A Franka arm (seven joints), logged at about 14 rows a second.
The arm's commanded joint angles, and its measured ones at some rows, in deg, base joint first. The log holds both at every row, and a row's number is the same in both.
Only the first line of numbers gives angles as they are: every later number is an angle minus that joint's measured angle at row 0.
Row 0, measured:
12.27 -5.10 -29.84 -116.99 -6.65 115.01 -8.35
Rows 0 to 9, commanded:
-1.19 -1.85 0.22 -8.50 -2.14 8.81 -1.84
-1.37 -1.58 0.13 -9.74 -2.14 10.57 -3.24
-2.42 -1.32 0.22 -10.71 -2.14 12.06 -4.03
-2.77 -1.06 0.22 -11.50 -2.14 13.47 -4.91
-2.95 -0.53 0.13 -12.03 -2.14 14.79 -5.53
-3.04 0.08 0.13 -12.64 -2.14 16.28 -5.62
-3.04 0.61 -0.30 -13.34 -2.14 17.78 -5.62
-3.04 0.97 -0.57 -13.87 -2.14 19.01 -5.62
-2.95 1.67 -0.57 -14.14 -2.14 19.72 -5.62
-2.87 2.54 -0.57 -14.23 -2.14 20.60 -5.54
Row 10, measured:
-2.79 1.06 -0.33 -13.04 -0.83 17.26 -5.30
